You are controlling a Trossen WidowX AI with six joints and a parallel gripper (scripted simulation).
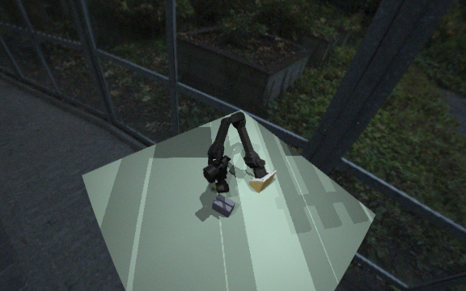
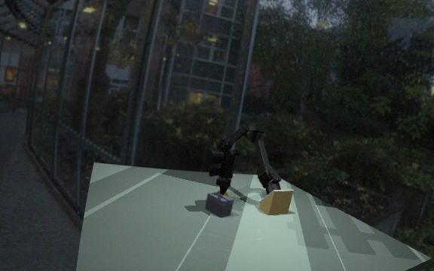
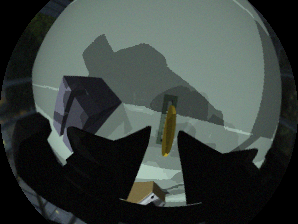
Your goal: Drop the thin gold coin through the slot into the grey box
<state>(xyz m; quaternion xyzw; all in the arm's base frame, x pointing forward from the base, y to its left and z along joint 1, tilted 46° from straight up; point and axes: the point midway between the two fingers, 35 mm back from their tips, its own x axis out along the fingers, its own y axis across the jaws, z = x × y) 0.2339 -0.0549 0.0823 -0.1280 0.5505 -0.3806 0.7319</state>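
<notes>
Right now the coin is 10 mm below my gripper tip.
</notes>
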